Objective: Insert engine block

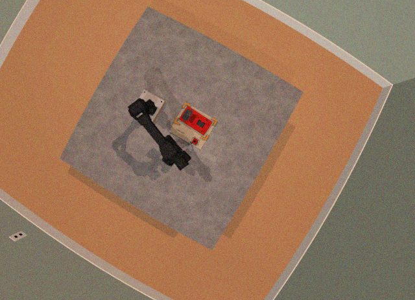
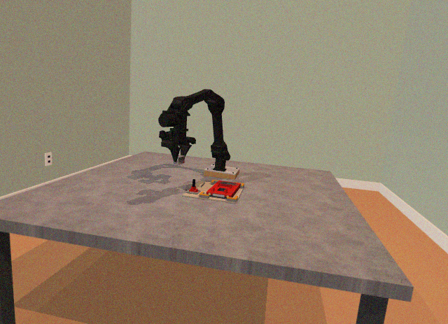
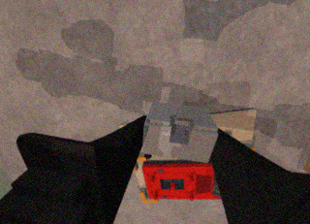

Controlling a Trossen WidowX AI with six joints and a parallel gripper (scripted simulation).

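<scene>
Now: the black upright peg 90 mm to the left of my gripper tip, 90 mm below it and 50 mm ahead of it. Also, from my gripper tip: grey engine block (10 mm above).
</scene>
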